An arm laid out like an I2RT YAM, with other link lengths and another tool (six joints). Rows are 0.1 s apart.
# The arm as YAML. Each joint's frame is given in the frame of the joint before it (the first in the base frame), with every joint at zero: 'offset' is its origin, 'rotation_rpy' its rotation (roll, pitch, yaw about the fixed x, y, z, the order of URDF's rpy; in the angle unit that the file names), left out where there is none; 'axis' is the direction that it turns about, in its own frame. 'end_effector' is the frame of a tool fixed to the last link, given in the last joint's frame.
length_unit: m
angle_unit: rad
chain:
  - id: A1
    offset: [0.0, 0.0, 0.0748]
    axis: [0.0, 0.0, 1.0]
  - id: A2
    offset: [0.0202, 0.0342, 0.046]
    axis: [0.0, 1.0, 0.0]
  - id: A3
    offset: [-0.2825, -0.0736, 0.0]
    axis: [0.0, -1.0, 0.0]
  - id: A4
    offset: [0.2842, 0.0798, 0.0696]
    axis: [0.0, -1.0, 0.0]
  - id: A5
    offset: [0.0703, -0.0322, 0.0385]
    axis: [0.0, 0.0, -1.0]
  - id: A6
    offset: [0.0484, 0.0, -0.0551]
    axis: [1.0, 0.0, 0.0]
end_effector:
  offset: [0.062, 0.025, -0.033]
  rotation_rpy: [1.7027, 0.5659, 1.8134]
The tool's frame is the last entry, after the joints.
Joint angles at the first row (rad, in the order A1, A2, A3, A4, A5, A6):
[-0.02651 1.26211 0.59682 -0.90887 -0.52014 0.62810]
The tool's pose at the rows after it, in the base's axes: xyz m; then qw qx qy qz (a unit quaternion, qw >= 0):
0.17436, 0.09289, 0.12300, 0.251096, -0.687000, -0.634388, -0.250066
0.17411, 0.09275, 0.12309, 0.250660, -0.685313, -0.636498, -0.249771
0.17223, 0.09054, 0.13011, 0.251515, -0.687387, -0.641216, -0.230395
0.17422, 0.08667, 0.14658, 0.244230, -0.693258, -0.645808, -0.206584
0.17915, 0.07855, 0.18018, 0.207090, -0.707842, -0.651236, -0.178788
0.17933, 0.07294, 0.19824, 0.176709, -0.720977, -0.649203, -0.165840
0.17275, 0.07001, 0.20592, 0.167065, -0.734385, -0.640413, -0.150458
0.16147, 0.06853, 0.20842, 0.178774, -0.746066, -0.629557, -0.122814
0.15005, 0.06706, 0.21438, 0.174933, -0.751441, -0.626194, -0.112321
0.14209, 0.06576, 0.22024, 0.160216, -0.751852, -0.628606, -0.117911
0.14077, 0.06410, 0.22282, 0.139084, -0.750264, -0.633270, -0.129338
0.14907, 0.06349, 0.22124, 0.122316, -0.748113, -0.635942, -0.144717
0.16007, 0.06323, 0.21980, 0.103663, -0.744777, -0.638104, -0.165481
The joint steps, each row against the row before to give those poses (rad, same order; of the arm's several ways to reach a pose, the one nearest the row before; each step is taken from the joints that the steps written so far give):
[-0.00002 -0.00002 0.00000 -0.00003 -0.00038 0.00036]
[0.00001 0.00000 0.00076 -0.00152 0.00114 -0.00571]
[0.00036 0.00003 0.03165 -0.06444 0.02785 -0.01490]
[0.00004 -0.00419 0.06829 -0.09764 0.04654 -0.00568]
[0.00035 -0.03283 0.12473 -0.14116 0.09575 0.02019]
[-0.00037 -0.03053 0.06066 -0.06486 0.06332 0.02862]
[-0.00001 -0.02632 0.01678 -0.05150 0.03548 0.02974]
[-0.00035 -0.00954 0.00000 -0.06713 0.01946 0.01949]
[0.00035 -0.03890 0.00003 -0.04924 0.01945 0.01141]
[-0.00034 -0.04844 0.00000 -0.01982 0.01488 0.00310]
[-0.00003 -0.03358 -0.00002 0.01260 0.01678 0.00035]
[0.00038 0.00115 -0.00001 0.04731 0.00458 0.00229]
[0.00002 0.00384 0.00004 0.06064 0.00000 0.00306]

